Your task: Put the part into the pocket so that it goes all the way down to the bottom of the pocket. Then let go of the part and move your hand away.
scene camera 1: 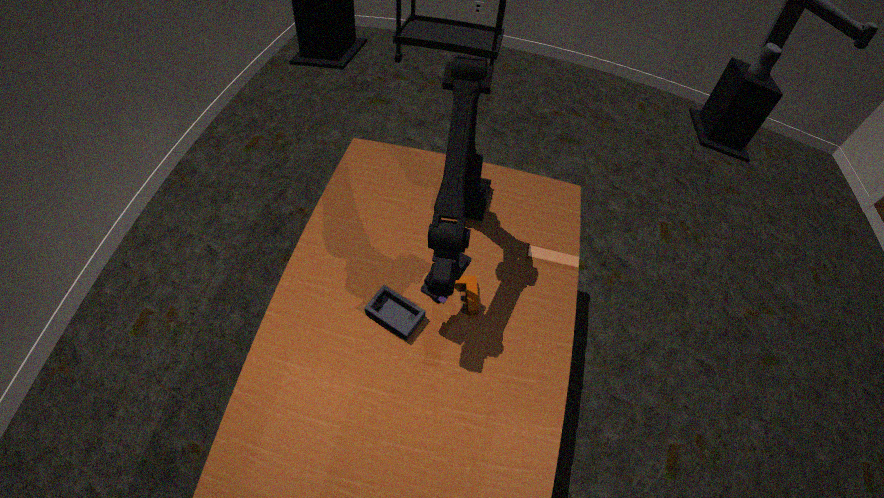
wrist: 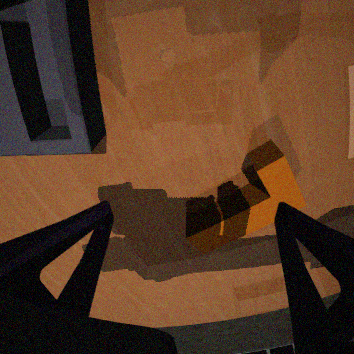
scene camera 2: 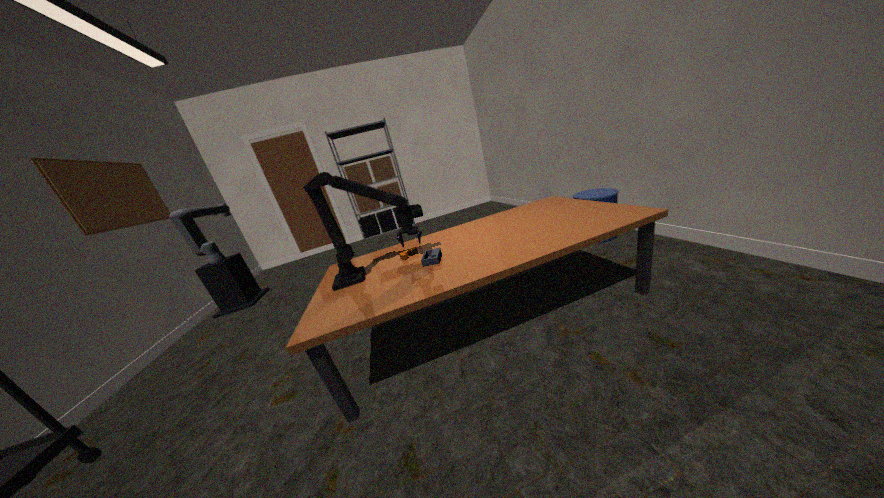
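Seen in the pictures: gripper, fingertip midpoint: point(wrist: 191, 210) point(scene camera 2: 411, 245); arm's base, link origin: point(scene camera 2: 349, 275).
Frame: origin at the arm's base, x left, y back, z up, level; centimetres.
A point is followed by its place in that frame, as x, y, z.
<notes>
The orange part point(scene camera 1: 472, 285) {9.7, -32.5, 0.1} point(scene camera 2: 405, 254) {5.1, -32.7, 0.1} point(wrist: 282, 187) {7.2, -31.2, 0.2} lies on the table, a chunky angled piece with its left side in dark shadow. The pocket is the recess of a grey open-topped box point(scene camera 1: 386, 324) {-9.7, -50.2, -0.3} point(scene camera 2: 429, 262) {-15.2, -43.2, -1.2} point(wrist: 30, 147) {-2.9, -48.4, 0.8}, apart from the part; the box shows at the upper left in the wrist view. My gripper point(scene camera 2: 410, 243) {3.1, -37.7, 4.8} point(wrist: 191, 210) {3.1, -37.7, 4.8} is open and empty, above the table. In the wrist view, the part's darker left end shows between the fingertips, and its bright right end shows behind and beside the right fingertip. The fingertips are mostly hidden in scene camera 1.
The wooden table point(scene camera 1: 346, 395) {-14.3, -71.8, -2.8} point(scene camera 2: 525, 238) {-21.1, -95.2, -2.8} carries the arm's base point(scene camera 2: 348, 278) {-6.0, -0.6, 0.7}. Shadows of the arm fall across the part and the wood around it. A pale strip point(scene camera 1: 553, 255) shows near the table's right edge in scene camera 1.
</notes>
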